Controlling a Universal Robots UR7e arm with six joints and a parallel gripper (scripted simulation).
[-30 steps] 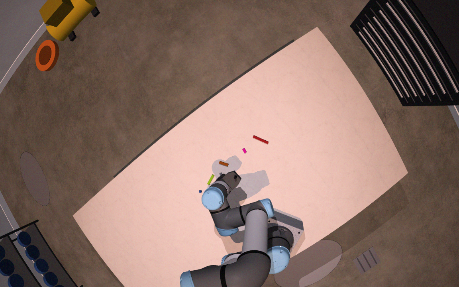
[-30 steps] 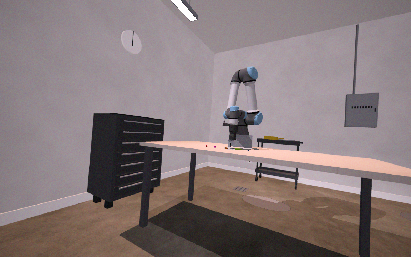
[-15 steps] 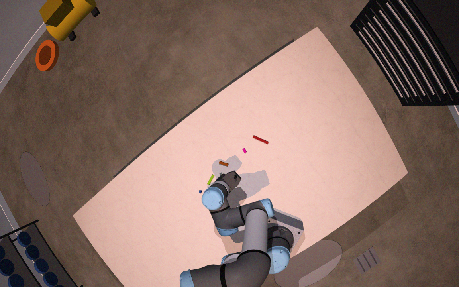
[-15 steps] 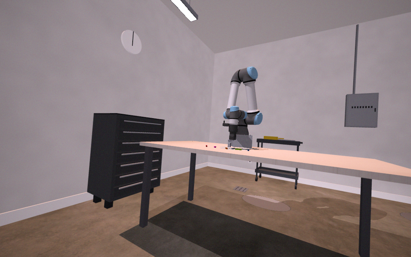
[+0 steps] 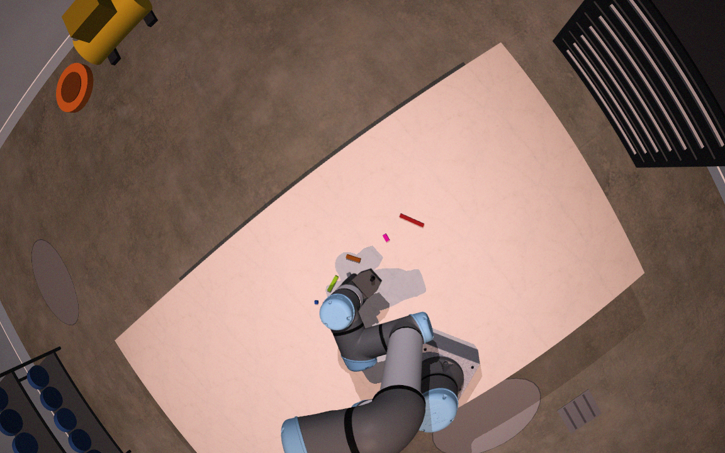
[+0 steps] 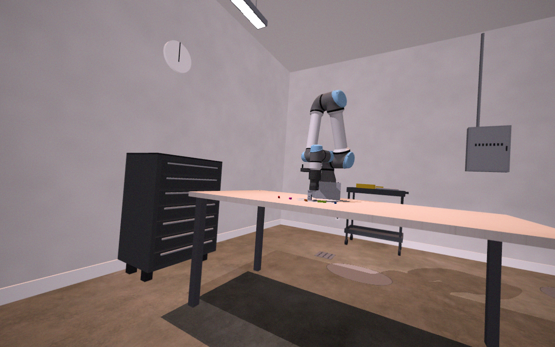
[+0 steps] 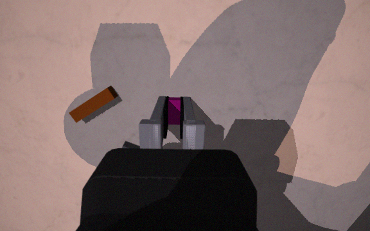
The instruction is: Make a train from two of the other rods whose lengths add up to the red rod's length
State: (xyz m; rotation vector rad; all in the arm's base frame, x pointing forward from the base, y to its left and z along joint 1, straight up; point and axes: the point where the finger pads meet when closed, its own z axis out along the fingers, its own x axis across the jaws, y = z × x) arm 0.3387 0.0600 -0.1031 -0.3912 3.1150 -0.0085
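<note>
The grey rod lies 5 cm to the left of my hand, 2 cm ahead of it and 1 cm below it. The rest, counted from my hand: blue rod: 17 cm to the left, 1 cm below; then orange rod: 7 cm ahead, 1 cm to the left, 1 cm below; then lime rod: 10 cm to the left, 3 cm ahead, 1 cm below.
</note>
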